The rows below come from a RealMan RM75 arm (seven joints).
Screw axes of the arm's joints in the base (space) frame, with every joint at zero. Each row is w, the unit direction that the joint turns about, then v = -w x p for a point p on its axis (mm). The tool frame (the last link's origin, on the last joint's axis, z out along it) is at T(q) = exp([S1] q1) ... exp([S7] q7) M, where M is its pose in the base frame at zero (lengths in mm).
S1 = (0, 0, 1, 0.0, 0.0, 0.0)
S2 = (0, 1, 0, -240.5, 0.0, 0.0)
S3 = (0, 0, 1, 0.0, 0.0, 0.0)
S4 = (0, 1, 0, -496.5, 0.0, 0.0)
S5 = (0, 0, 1, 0.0, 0.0, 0.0)
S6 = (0, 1, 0, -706.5, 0.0, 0.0)
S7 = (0, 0, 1, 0.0, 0.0, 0.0)
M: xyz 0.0 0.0 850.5 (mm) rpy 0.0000 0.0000 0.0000 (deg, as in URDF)
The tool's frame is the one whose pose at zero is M.
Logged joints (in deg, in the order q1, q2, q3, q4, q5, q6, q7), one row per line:
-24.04, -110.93, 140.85, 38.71, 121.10, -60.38, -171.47
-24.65, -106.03, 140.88, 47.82, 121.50, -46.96, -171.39
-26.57, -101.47, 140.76, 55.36, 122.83, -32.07, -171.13
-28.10, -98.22, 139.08, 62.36, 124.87, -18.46, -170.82
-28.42, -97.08, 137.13, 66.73, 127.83, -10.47, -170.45
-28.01, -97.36, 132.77, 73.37, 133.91, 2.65, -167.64
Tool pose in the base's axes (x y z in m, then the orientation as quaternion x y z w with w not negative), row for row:
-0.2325, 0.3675, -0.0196, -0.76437, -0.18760, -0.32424, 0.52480
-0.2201, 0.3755, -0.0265, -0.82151, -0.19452, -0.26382, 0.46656
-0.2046, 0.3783, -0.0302, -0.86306, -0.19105, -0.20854, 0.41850
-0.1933, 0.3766, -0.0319, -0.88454, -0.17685, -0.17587, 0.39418
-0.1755, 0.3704, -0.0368, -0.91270, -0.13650, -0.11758, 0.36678
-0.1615, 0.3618, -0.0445, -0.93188, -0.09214, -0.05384, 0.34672
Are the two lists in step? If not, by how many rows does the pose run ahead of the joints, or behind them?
The pose runs 1 row ahead of the joints: the pose in row i belongs to the joints in row i + 1.
